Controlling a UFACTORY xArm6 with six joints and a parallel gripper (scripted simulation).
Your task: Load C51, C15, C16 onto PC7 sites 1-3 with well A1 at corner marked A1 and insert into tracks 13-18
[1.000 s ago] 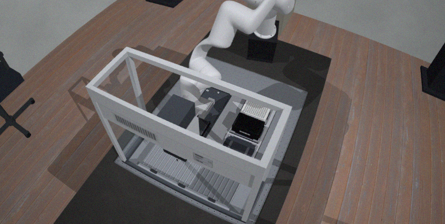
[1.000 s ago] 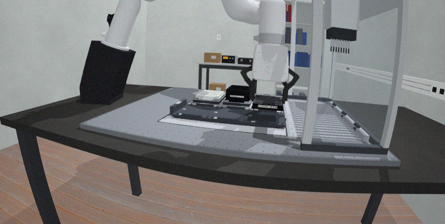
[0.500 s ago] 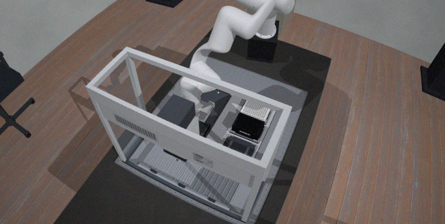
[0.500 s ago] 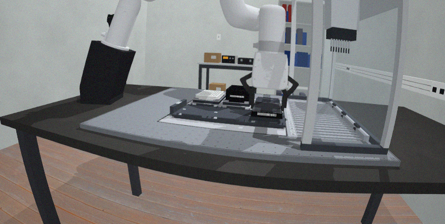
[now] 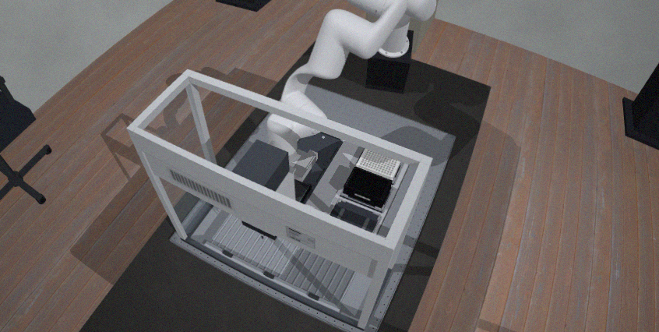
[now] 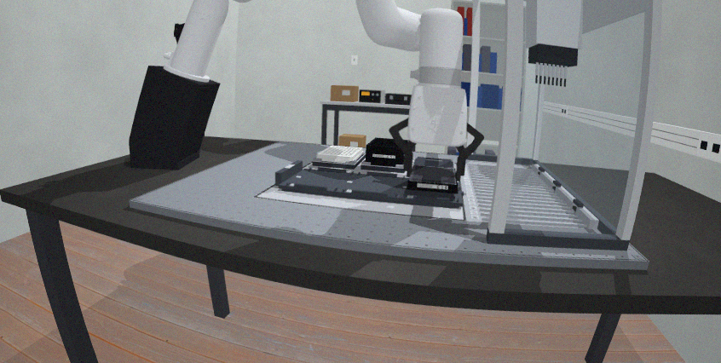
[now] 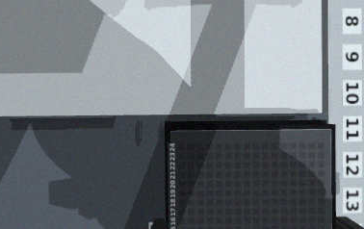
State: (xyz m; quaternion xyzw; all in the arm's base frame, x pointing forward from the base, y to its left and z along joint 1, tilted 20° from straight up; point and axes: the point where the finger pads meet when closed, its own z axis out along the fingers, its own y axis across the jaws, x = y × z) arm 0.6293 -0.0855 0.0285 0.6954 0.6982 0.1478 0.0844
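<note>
Now: the white 96-well plate C15 230 mm behind my hand, 210 mm to the left of it and 20 mm below it. Also, from my hand: apron: 120 mm behind, 90 mm to the left, 40 mm below; dark carrier PC7: 110 mm behind, 30 mm below; nest S3: 10 mm behind, 220 mm to the left, 40 mm below.
</note>
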